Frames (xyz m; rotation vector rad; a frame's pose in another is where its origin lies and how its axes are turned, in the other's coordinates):
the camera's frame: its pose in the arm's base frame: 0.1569 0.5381 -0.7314 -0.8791 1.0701 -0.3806
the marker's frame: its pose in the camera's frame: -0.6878 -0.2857 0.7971 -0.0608 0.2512 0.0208
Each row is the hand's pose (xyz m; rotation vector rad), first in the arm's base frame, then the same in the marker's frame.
Working: the arm's base frame: its pose in the marker's frame: 0.7635 -0.5478 -0.8980 0.8891 -1.3270 0.4514

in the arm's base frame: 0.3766 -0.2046 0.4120 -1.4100 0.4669 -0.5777
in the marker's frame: 0.7358 -1.0629 -0.6026 -0.0826 -0.6119 -0.6735
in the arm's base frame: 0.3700 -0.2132 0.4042 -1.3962 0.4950 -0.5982
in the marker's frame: 0.7457 -1.0608 -0.6113 -0.0686 -0.5815 -0.6672
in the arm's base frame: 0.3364 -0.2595 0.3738 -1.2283 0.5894 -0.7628
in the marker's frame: 0.7917 -1.0590 -0.6569 0.1163 -0.4412 -0.6384
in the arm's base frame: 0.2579 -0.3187 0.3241 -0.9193 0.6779 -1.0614
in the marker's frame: 0.8494 -1.0413 -0.7490 0.4569 -0.2204 -0.6247
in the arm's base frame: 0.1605 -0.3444 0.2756 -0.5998 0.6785 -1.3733
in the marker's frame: 0.8776 -1.0005 -0.8493 0.8144 -0.0192 -0.6588
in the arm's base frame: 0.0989 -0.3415 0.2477 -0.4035 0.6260 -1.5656
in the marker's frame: 0.8794 -0.9652 -0.9070 1.0416 0.0866 -0.7072
